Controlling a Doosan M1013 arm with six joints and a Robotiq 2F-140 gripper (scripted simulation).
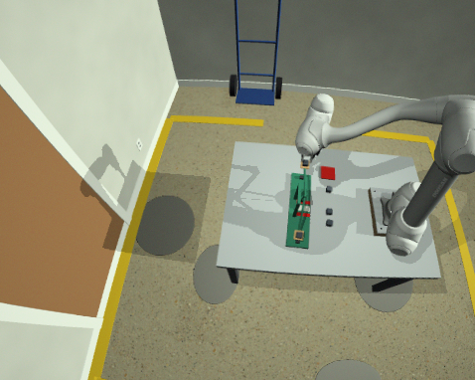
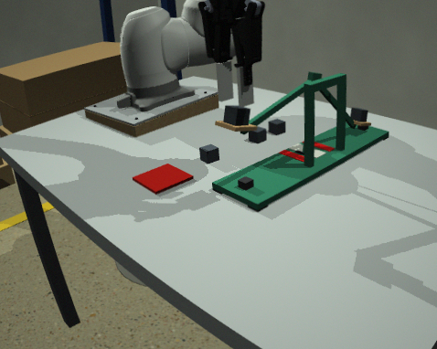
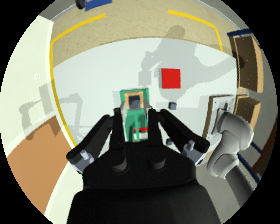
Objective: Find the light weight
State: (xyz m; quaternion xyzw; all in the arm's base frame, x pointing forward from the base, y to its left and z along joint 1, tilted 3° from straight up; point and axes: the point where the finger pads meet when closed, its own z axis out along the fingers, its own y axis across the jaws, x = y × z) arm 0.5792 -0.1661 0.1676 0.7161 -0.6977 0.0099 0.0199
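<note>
Right now my hand is 210 mm above the flat red dish, 170 mm past it and 60 mm to the left of it. From my hand the other things lie so: green rocker balance: 200 mm to the left, 120 mm below, 10 mm behind.
</note>
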